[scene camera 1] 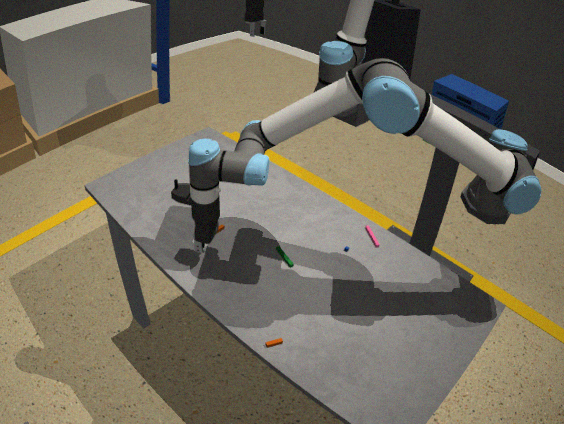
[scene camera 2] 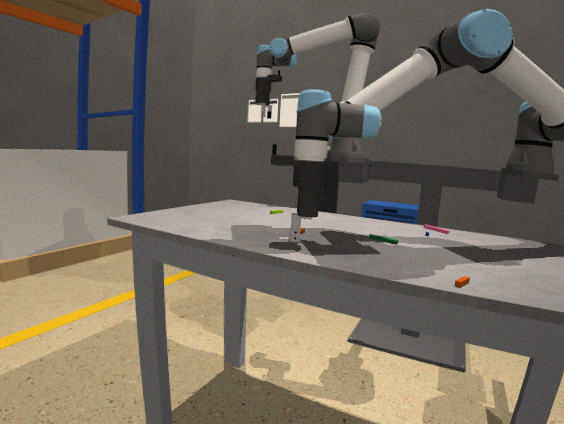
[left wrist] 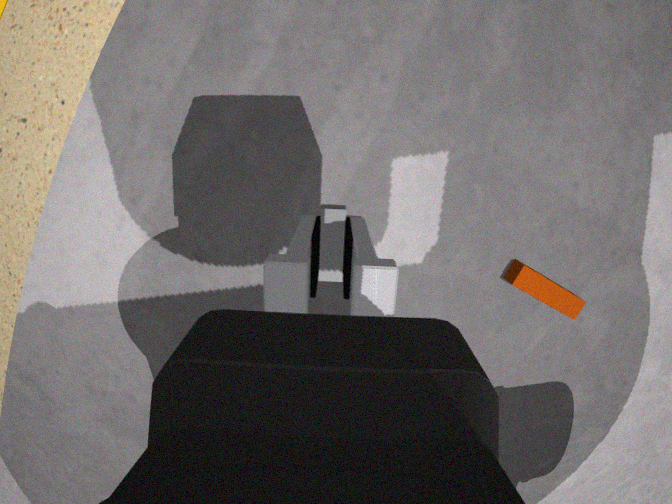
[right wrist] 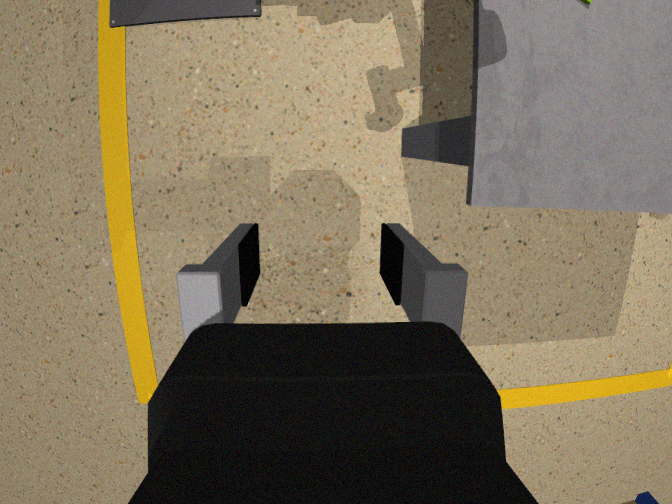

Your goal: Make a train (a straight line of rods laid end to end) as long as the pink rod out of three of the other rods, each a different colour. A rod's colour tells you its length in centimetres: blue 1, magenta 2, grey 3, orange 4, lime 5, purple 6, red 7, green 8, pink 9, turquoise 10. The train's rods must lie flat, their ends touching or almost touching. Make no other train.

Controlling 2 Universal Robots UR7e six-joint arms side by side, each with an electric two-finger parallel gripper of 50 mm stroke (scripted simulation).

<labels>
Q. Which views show my left gripper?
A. Scene camera 1, scene camera 2 and the left wrist view only.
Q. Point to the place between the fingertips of my left gripper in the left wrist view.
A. At 332, 242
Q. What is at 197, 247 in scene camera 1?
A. My left gripper.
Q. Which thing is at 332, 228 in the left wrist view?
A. A grey rod.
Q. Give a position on an orange rod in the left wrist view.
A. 521, 276
</labels>
